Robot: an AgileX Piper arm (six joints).
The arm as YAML. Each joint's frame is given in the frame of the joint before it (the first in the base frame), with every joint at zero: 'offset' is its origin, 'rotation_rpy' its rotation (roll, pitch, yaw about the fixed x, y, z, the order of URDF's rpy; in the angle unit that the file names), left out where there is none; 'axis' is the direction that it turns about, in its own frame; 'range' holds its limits. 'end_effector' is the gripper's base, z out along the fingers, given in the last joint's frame.
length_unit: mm
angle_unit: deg
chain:
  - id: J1
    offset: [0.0, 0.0, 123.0]
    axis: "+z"
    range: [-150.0, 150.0]
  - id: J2
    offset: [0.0, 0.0, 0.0]
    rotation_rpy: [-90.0, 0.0, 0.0]
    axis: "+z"
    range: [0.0, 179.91]
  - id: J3
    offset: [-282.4, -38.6, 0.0]
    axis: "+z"
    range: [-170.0, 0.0]
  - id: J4
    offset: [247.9, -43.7, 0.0]
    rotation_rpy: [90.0, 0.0, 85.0]
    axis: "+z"
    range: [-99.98, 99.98]
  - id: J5
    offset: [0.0, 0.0, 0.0]
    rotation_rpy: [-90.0, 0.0, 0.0]
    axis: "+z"
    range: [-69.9, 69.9]
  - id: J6
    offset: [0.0, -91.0, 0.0]
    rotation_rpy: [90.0, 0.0, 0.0]
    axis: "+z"
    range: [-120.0, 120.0]
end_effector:
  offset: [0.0, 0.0, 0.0]
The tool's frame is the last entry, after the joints.
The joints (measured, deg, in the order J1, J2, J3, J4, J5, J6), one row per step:
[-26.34, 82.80, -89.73, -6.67, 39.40, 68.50]
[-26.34, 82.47, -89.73, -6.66, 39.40, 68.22]
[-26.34, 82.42, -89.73, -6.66, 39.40, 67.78]
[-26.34, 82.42, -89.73, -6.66, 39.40, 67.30]
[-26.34, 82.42, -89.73, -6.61, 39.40, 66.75]
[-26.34, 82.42, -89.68, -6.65, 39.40, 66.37]
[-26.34, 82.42, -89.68, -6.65, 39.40, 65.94]
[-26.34, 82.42, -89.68, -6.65, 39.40, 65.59]
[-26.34, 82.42, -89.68, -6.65, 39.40, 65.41]
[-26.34, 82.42, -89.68, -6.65, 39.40, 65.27]
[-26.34, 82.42, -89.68, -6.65, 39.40, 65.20]
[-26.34, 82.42, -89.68, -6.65, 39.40, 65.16]
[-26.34, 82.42, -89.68, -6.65, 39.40, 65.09]
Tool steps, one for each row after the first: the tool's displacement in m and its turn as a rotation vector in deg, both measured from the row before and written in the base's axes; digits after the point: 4 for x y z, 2 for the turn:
[-0.0016, 0.0008, 0.0019, -0.35, -0.17, 0.13]
[-0.0002, 0.0001, 0.0003, -0.36, 0.16, 0.20]
[0.0000, 0.0000, 0.0000, -0.37, 0.22, 0.22]
[0.0000, 0.0000, 0.0000, -0.38, 0.23, 0.26]
[0.0000, 0.0000, -0.0003, -0.30, 0.24, 0.16]
[0.0000, 0.0000, 0.0000, -0.33, 0.20, 0.19]
[0.0000, 0.0000, 0.0000, -0.27, 0.16, 0.16]
[0.0000, 0.0000, 0.0000, -0.14, 0.08, 0.08]
[0.0000, 0.0000, 0.0000, -0.11, 0.06, 0.06]
[0.0000, 0.0000, 0.0000, -0.05, 0.03, 0.03]
[0.0000, 0.0000, 0.0000, -0.03, 0.02, 0.02]
[0.0000, 0.0000, 0.0000, -0.05, 0.03, 0.03]

